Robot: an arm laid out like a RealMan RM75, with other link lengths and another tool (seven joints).
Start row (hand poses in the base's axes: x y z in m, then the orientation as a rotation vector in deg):
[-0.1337 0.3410 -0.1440 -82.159 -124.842 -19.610]
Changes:
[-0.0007 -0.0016 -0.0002 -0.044 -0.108 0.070]
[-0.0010 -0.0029 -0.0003 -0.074 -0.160 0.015]
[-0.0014 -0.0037 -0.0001 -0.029 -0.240 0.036]
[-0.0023 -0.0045 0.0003 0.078 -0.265 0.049]
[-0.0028 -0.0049 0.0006 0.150 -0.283 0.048]
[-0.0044 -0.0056 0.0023 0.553 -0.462 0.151]
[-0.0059 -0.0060 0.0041 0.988 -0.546 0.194]
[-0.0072 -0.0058 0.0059 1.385 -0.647 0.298]
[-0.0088 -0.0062 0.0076 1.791 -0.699 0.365]
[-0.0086 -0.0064 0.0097 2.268 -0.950 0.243]
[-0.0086 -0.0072 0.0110 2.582 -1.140 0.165]
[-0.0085 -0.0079 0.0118 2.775 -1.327 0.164]
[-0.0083 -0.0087 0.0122 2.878 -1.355 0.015]
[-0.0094 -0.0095 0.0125 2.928 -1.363 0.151]
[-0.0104 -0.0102 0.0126 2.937 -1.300 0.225]
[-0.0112 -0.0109 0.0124 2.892 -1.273 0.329]
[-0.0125 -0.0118 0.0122 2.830 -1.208 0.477]
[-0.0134 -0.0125 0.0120 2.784 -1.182 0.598]
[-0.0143 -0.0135 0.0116 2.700 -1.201 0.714]
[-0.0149 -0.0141 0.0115 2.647 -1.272 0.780]
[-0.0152 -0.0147 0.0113 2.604 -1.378 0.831]
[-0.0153 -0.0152 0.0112 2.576 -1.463 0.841]
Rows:
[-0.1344 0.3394 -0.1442 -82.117 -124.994 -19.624]
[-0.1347 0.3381 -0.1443 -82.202 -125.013 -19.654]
[-0.1351 0.3373 -0.1441 -82.164 -125.069 -19.756]
[-0.1360 0.3365 -0.1437 -82.094 -125.047 -19.883]
[-0.1365 0.3361 -0.1434 -82.059 -125.027 -19.973]
[-0.1381 0.3354 -0.1417 -81.746 -125.046 -20.497]
[-0.1396 0.3350 -0.1399 -81.472 -124.933 -21.000]
[-0.1409 0.3352 -0.1381 -81.150 -124.891 -21.455]
[-0.1425 0.3348 -0.1364 -80.860 -124.780 -21.892]
[-0.1423 0.3346 -0.1343 -80.767 -124.668 -22.627]
[-0.1423 0.3338 -0.1330 -80.705 -124.614 -23.129]
[-0.1422 0.3331 -0.1322 -80.622 -124.665 -23.477]
[-0.1420 0.3323 -0.1318 -80.737 -124.541 -23.659]
[-0.1431 0.3315 -0.1315 -80.557 -124.610 -23.668]
[-0.1441 0.3308 -0.1314 -80.461 -124.604 -23.601]
[-0.1449 0.3301 -0.1316 -80.365 -124.672 -23.496]
[-0.1462 0.3292 -0.1318 -80.223 -124.746 -23.328]
[-0.1471 0.3285 -0.1320 -80.108 -124.826 -23.216]
[-0.1480 0.3275 -0.1324 -80.025 -124.956 -23.104]
[-0.1486 0.3269 -0.1325 -79.987 -125.080 -23.082]
[-0.1489 0.3263 -0.1327 -79.964 -125.216 -23.104]
[-0.1490 0.3258 -0.1328 -79.977 -125.303 -23.140]

